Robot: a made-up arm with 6 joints.
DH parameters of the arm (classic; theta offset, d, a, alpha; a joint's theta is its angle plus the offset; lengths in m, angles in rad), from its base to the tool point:
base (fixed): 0 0.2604 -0.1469 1.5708
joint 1: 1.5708 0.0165 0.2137 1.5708
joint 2: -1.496 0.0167 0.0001 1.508
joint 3: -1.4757 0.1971 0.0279 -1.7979
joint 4: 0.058 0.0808 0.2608 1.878
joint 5: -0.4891 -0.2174 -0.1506 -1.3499
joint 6: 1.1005 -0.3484 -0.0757 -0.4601
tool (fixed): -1.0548 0.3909 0 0
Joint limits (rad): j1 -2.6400..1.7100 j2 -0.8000..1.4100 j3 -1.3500..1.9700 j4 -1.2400..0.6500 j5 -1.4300..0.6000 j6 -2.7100..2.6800
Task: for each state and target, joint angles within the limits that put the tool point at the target. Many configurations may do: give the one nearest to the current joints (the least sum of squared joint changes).
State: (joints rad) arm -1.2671 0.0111 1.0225 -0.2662 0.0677 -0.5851
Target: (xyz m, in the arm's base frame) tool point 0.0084 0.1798 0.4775
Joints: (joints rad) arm -0.7612 -0.3174 0.6791 -0.7094 0.6000 -0.4199
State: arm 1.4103 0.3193 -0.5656 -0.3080 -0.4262 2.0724
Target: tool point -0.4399 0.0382 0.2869
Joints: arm 0.6957 0.5107 -0.1951 0.2600 -0.4609 2.4541
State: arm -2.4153 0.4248 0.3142 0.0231 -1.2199 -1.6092
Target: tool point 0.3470 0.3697 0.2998
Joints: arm -2.1418 0.1611 0.2914 -0.3448 -1.2949 -1.5294
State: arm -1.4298 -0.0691 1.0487 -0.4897 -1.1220 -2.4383
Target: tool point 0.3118 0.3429 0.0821
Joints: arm -1.6656 0.3572 1.3540 -0.3762 -1.1126 -2.1186
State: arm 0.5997 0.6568 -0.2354 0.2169 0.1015 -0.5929
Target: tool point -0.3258 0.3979 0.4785
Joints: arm 0.5302 -0.1022 0.1156 -0.0723 -0.5521 -0.3154
